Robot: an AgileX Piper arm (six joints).
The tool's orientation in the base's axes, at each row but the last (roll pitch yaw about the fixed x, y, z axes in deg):
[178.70 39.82 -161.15]
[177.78 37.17 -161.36]
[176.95 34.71 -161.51]
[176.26 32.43 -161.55]
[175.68 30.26 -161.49]
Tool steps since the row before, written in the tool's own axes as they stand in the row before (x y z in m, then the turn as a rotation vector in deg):
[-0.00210 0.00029 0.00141 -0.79 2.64 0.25]
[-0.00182 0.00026 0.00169 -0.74 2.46 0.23]
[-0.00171 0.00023 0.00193 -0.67 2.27 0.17]
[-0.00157 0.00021 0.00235 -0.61 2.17 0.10]
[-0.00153 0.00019 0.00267 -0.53 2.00 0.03]
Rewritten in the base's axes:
[0.00227 0.00112 0.00027 -0.17 2.74 0.36]
[0.00223 0.00110 -0.00024 -0.15 2.55 0.34]
[0.00226 0.00111 -0.00060 -0.17 2.34 0.34]
[0.00233 0.00116 -0.00113 -0.22 2.22 0.36]
[0.00239 0.00121 -0.00152 -0.26 2.02 0.37]

